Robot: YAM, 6 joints.
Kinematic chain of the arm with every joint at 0, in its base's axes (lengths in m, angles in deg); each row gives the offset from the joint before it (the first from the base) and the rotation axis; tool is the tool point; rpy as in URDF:
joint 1: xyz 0 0 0.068 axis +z
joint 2: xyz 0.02 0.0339 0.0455 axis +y
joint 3: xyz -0.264 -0.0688 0 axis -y
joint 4: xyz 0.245 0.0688 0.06 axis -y
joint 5: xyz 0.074 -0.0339 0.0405 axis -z
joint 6: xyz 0.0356 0 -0.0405 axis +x
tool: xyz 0 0 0 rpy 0 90 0
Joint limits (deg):
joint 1: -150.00..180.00
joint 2: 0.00..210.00
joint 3: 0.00..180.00
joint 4: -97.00..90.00
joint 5: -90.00..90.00
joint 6: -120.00..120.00
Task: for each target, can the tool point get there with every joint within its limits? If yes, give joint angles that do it. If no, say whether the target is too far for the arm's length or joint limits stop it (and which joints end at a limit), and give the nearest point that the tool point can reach.
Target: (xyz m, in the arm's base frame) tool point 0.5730 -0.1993 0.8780
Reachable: no: too far | nearest point 0.3788 -0.1317 0.6100 | short by 0.338 m
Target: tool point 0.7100 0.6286 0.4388
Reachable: no: too far | nearest point 0.4572 0.4048 0.3205 | short by 0.358 m
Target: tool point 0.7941 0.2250 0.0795
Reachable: no: too far | nearest point 0.6208 0.1759 0.0871 | short by 0.180 m
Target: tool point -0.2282 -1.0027 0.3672
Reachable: no: too far | nearest point -0.1391 -0.6113 0.2662 | short by 0.414 m
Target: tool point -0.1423 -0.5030 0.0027
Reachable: yes | joints -102.58 156.48 110.61 -14.76 55.45 -24.89
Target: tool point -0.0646 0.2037 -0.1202
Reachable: yes | joints 99.20 156.41 42.65 19.55 -61.12 31.36
